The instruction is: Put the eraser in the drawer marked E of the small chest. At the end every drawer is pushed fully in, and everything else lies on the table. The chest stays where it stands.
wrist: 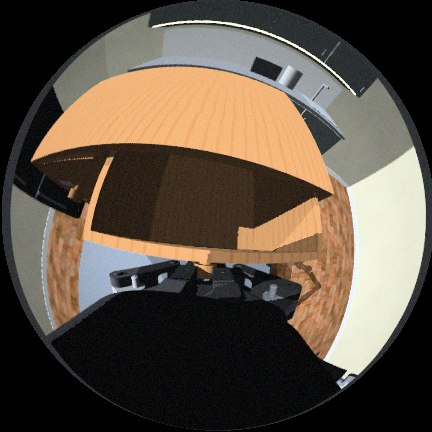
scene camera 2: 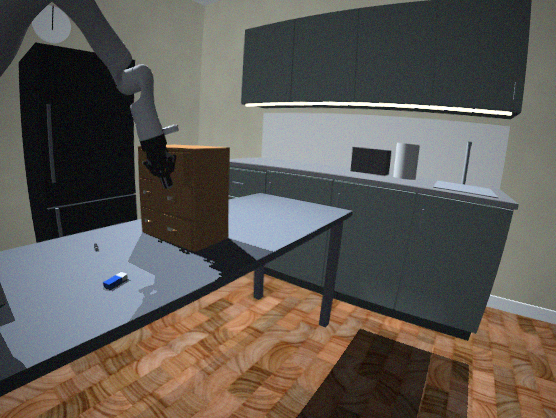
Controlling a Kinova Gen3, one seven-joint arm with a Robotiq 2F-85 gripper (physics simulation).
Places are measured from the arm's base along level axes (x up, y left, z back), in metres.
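Pixels of known places: gripper, fingertip midpoint: (scene camera 2: 168,187).
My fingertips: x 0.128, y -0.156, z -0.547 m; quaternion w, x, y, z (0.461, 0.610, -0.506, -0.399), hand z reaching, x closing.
Behind a point stands the place of what it marks.
The blue and white eraser (scene camera 2: 115,281) @[x -0.071, y -0.204, z -0.302 m] lies on the table (scene camera 2: 45,270) @[x -0.082, y 0.031, z -0.212 m], well in front of the chest. The small brown chest (scene camera 2: 211,200) @[x 0.075, y -0.224, z -0.673 m] (wrist: 190,107) @[x 0.247, y -0.122, z -0.635 m] stands on the table, with two columns of drawers in three rows. My gripper (scene camera 2: 167,184) @[x 0.128, y -0.156, z -0.547 m] (wrist: 208,258) @[x 0.128, y -0.156, z -0.547 m] is shut on the handle of the top drawer in the column nearer scene camera 2. In the wrist view this drawer (wrist: 145,247) @[x 0.235, y -0.116, z -0.557 m] is pulled partly out, and its dark inside shows under the chest's top. No letters can be read on the drawer fronts. The lower drawers look pushed in.
A small dark object (scene camera 2: 96,247) @[x -0.072, y 0.049, z -0.393 m] lies on the table behind the eraser. The black fridge (scene camera 2: 85,150) stands beyond the table. The kitchen counter (scene camera 2: 375,185) runs behind the chest. The chest's top overhangs the open drawer's back part in the wrist view.
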